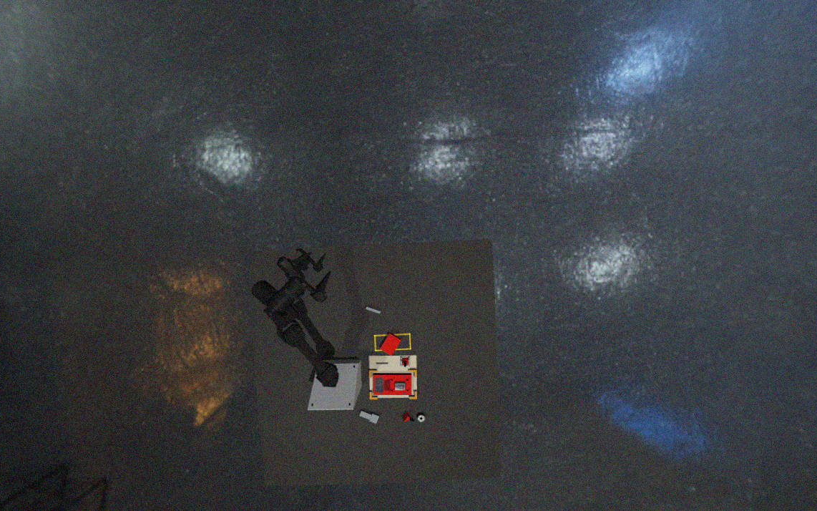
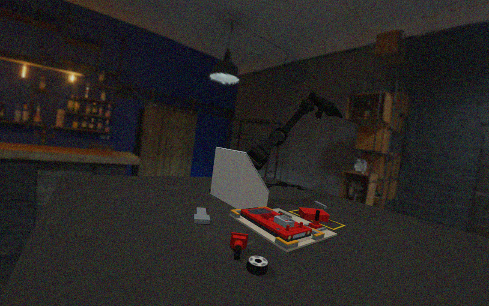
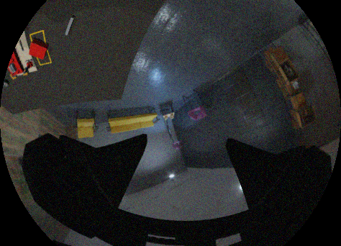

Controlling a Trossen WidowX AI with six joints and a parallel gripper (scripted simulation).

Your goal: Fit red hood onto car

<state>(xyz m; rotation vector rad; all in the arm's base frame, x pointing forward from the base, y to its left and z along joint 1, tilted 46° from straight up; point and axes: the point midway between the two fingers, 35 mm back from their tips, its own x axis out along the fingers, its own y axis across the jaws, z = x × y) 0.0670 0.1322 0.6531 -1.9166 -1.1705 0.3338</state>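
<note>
Right now my gripper tip is 22 cm short of the red hood, 43 cm to the left of it and 45 cm above it. Round my gripper tip: black wheel 39 cm ahead, 83 cm to the right, 46 cm below.
</note>
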